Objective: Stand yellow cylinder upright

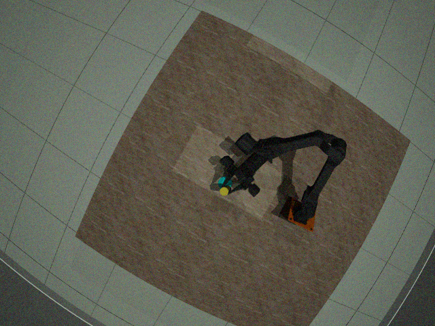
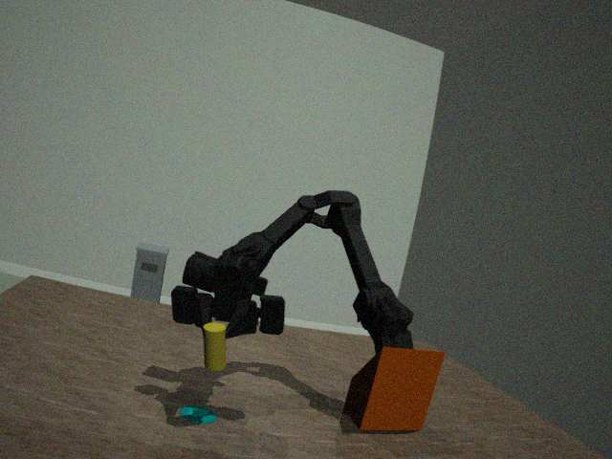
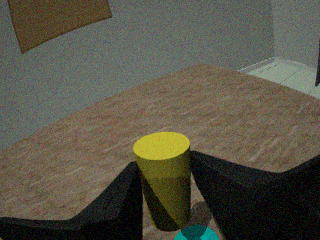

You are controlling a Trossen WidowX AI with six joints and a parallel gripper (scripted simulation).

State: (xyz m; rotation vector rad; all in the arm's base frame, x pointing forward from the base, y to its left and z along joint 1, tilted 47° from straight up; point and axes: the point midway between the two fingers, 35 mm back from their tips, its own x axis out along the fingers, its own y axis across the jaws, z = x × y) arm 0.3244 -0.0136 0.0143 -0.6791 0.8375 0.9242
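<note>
Now: the cyan circle 20 mm to the right of my gripper tip and 150 mm below it. Round my gripper tip: yellow cylinder 20 mm below.
</note>
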